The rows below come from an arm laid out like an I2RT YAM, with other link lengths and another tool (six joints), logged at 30 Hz.
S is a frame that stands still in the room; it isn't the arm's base.
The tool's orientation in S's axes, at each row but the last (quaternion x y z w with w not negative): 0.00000, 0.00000, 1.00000, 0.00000; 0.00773, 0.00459, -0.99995, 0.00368; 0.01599, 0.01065, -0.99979, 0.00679; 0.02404, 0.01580, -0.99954, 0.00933; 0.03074, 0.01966, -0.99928, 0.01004; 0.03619, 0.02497, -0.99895, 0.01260
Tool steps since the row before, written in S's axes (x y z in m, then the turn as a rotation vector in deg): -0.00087, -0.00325, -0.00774, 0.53, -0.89, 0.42; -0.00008, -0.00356, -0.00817, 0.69, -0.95, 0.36; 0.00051, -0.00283, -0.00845, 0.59, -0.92, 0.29; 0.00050, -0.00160, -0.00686, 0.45, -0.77, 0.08; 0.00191, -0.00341, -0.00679, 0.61, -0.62, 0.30; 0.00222, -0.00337, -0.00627, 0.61, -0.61, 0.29
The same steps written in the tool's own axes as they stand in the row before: 0.00087, 0.00325, -0.00774, -0.53, 0.89, 0.42; 0.00023, 0.00363, -0.00813, -0.69, 0.95, 0.36; -0.00020, 0.00301, -0.00840, -0.59, 0.92, 0.29; -0.00014, 0.00182, -0.00682, -0.44, 0.78, 0.08; -0.00142, 0.00371, -0.00675, -0.62, 0.62, 0.29; -0.00168, 0.00373, -0.00623, -0.62, 0.61, 0.28
